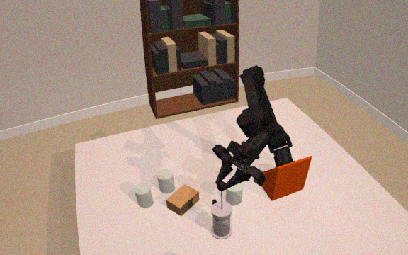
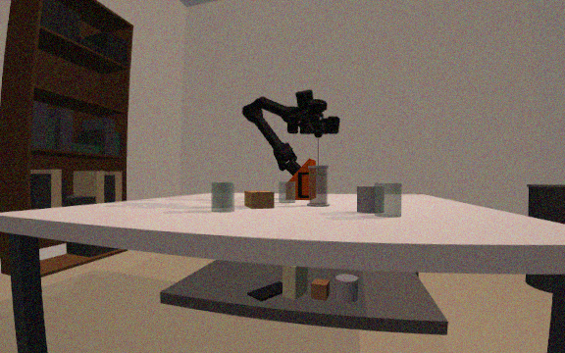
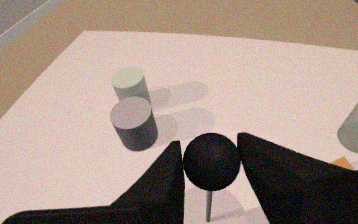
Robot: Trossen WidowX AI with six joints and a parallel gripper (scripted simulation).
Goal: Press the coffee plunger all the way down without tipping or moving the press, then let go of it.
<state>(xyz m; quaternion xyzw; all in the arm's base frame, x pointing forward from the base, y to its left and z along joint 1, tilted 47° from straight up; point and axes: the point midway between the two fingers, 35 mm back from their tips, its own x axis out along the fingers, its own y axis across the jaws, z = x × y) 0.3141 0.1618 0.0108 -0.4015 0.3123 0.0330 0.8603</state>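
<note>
Right now my gripper tip is 1 cm past the coffee press, 2 cm to the left of it and 13 cm above it. From my gripper tip the other things lie so: brown box (7 cm ahead, 19 cm to the right, 22 cm below).
</note>
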